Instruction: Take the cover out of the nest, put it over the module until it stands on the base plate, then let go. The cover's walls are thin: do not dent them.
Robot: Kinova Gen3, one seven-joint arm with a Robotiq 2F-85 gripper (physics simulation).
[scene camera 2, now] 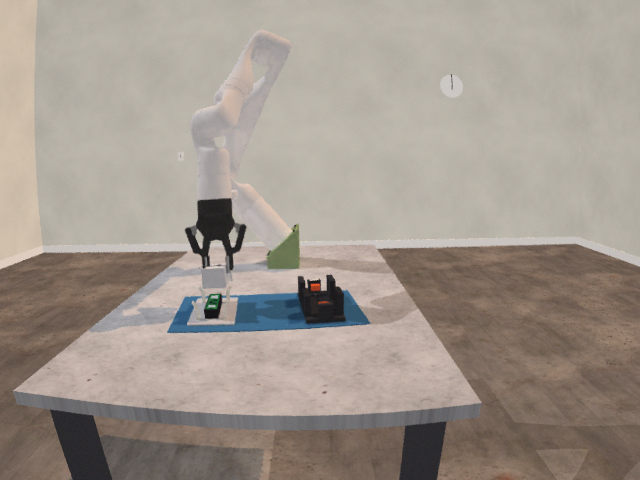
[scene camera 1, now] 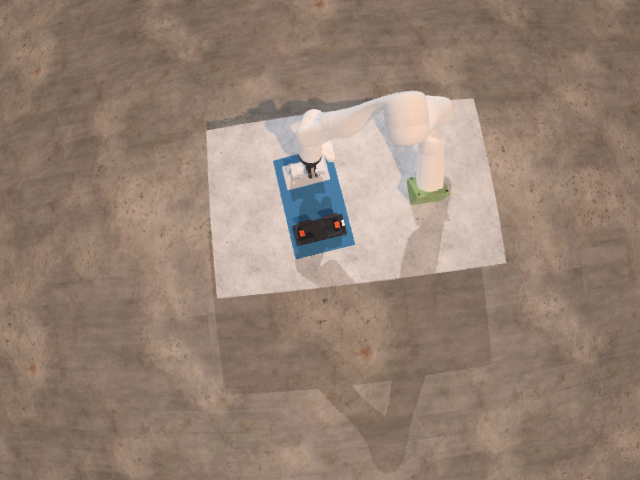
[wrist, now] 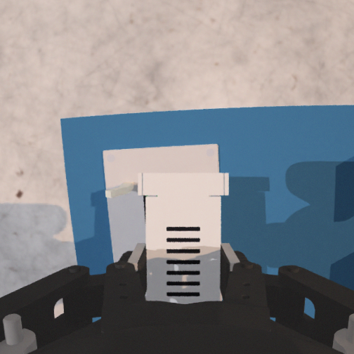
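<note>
The white cover (scene camera 2: 214,277) (wrist: 183,215), with a row of black slots on top, is between my fingers. My gripper (scene camera 1: 312,173) (scene camera 2: 217,264) (wrist: 182,258) is shut on it, pointing down. The cover hangs upright above the green and black module (scene camera 2: 212,305), with a small gap between them in scene camera 2. The module stands on the white base plate (scene camera 2: 230,316) (wrist: 160,160), among thin pale posts. In the wrist view the cover hides most of the module; a dark sliver shows at its left edge, and the plate looks slightly turned against the cover.
The black nest (scene camera 1: 320,231) (scene camera 2: 324,316) with orange parts and tall uprights stands at the other end of the blue mat (scene camera 1: 310,206) (scene camera 2: 266,320) (wrist: 85,150). A pale post (wrist: 121,190) leans out left of the cover. The arm's green base (scene camera 1: 428,194) (scene camera 2: 285,255) is farther back.
</note>
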